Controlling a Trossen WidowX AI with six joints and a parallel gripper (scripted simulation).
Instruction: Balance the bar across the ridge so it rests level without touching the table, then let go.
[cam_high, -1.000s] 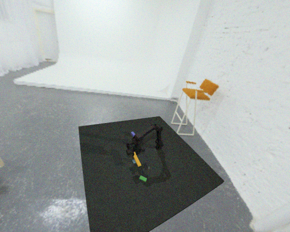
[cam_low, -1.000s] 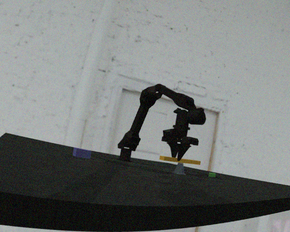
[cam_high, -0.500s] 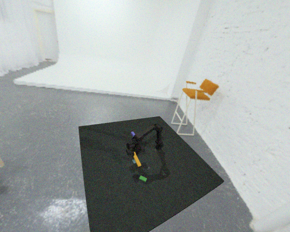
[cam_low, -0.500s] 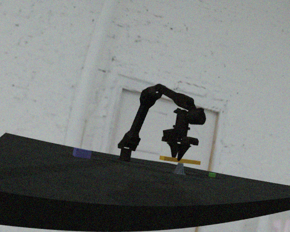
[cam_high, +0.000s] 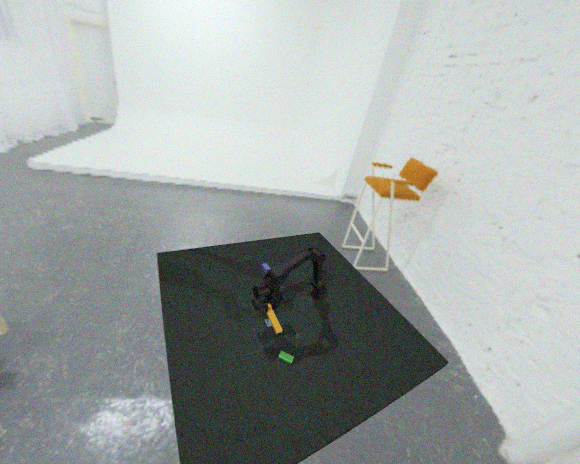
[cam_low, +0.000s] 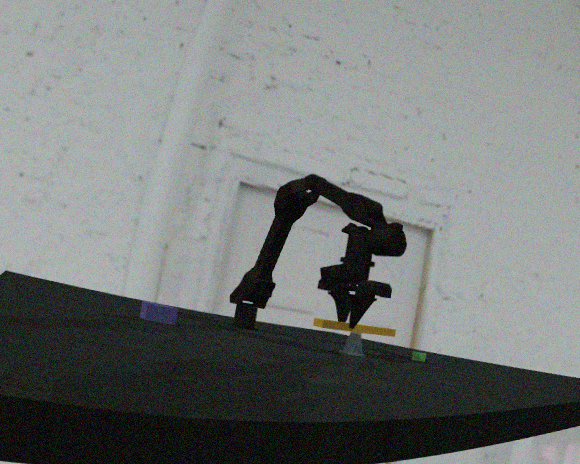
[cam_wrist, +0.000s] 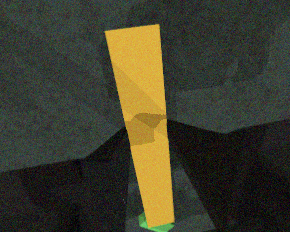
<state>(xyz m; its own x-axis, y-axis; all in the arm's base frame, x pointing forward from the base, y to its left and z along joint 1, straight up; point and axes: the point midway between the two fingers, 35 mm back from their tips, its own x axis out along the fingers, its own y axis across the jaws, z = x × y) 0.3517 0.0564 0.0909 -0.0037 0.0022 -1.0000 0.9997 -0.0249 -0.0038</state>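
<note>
My gripper tip is now 30 mm to the right of the yellow bar. The rest, counted from my gripper tip: purple block 140 mm behind, 360 mm to the right, 40 mm below; green block 10 mm ahead, 240 mm to the left, 50 mm below.
</note>
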